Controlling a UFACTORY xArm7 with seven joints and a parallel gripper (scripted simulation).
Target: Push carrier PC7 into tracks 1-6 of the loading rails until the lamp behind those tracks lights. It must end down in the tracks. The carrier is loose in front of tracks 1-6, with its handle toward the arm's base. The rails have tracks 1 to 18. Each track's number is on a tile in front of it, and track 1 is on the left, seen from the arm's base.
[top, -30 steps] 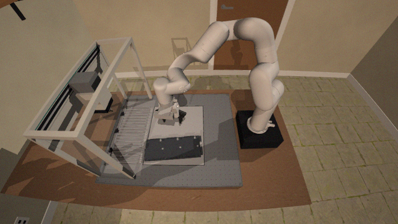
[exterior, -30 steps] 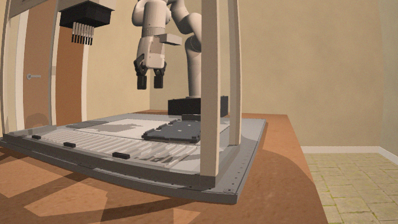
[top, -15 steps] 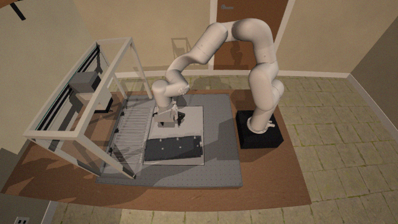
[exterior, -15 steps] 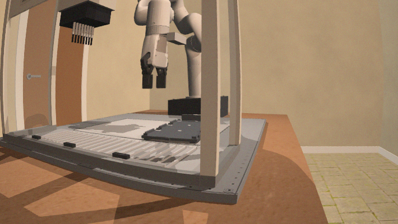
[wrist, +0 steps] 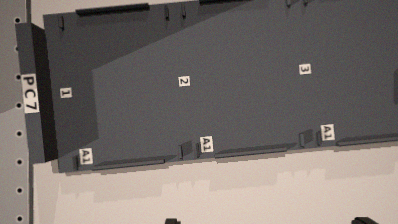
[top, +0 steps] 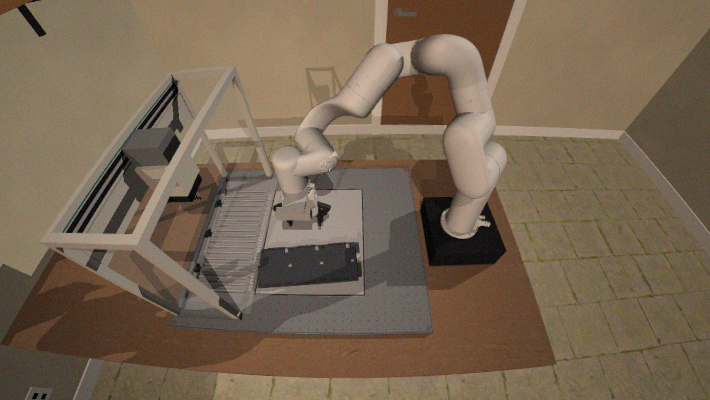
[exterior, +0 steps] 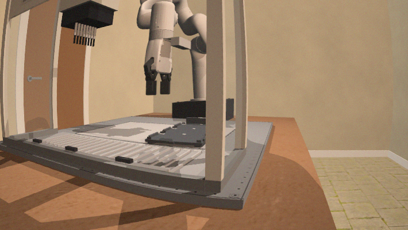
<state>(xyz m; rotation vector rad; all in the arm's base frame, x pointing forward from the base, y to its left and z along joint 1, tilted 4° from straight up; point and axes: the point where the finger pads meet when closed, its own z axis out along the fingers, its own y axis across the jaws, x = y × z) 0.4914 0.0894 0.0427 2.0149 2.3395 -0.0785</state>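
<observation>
The carrier PC7 lies 2 cm behind my hand, 10 cm to the left of it and 10 cm below it.
</observation>
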